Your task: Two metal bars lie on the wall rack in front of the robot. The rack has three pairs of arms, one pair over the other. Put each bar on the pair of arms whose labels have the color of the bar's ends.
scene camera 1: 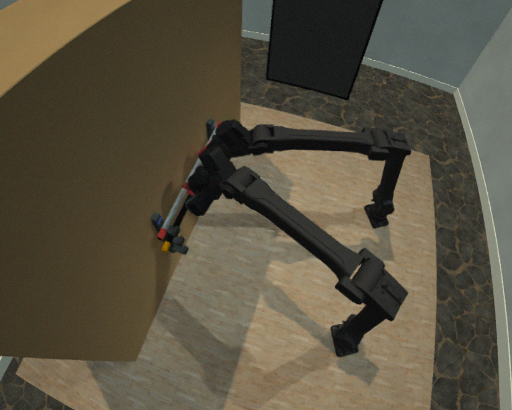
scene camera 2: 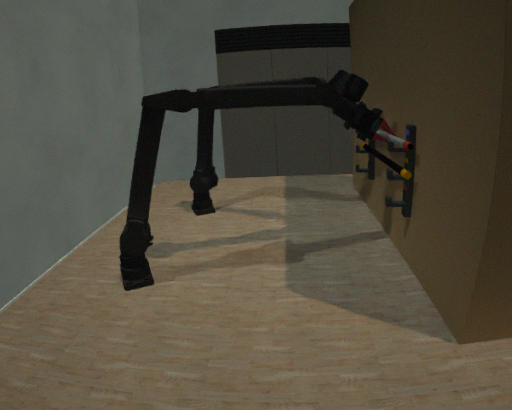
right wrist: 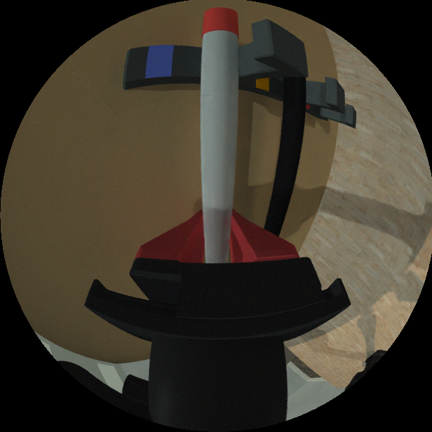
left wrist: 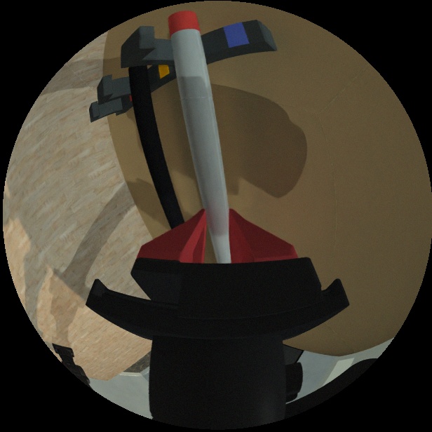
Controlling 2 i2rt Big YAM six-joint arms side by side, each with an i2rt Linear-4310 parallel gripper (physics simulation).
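Frame: origin at the left arm's base, x ahead, y right, z down, level; centimetres.
Where they show: left gripper, fingertip midpoint: (scene camera 1: 185,188) (scene camera 2: 376,131); left arm's base at its link origin: (scene camera 1: 343,339) (scene camera 2: 203,210); right arm's base at its link origin: (scene camera 1: 375,216) (scene camera 2: 137,278).
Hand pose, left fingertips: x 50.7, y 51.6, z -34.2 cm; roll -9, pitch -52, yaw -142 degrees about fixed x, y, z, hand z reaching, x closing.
Note:
Things, the pixels of their top centre, and the offset from my left fingertips. "spot": a spot on its surface instead. Level surfaces: height alone.
- grey bar with red ends, top centre: (scene camera 2: 382,131) (scene camera 1: 193,171) dx -2.7, dy +6.0, dz -1.0 cm
- wall rack at a spot on its surface: (scene camera 2: 408,207) spot: dx -10.0, dy +26.1, dz +17.3 cm
- thinner black bar with yellow ends, top centre: (scene camera 2: 381,154) dx -2.3, dy +5.3, dz +6.5 cm
- wooden floor at its surface level: dz +34.1 cm
A grey bar with red ends (scene camera 1: 175,207) (scene camera 2: 397,140) (left wrist: 199,130) (right wrist: 219,130) lies across the top, blue-labelled pair of arms of the wall rack (scene camera 2: 408,207) (left wrist: 260,37) (right wrist: 187,62). A thinner black bar with yellow ends (scene camera 2: 385,159) (left wrist: 148,130) (right wrist: 291,145) lies on the middle pair, labelled orange-yellow. The bottom pair has red labels. My left gripper (scene camera 1: 188,189) (left wrist: 217,214) is shut on the grey bar. My right gripper (scene camera 1: 202,150) (scene camera 2: 382,131) (right wrist: 216,215) is shut on the same bar farther along. The left gripper is hidden in scene camera 2.
The brown wall panel (scene camera 1: 100,200) (scene camera 2: 425,85) stands directly behind the rack. My two wrists are close together in front of it. A tall dark panel (scene camera 1: 320,45) stands at the back in scene camera 1. The wooden floor (scene camera 2: 225,325) lies below.

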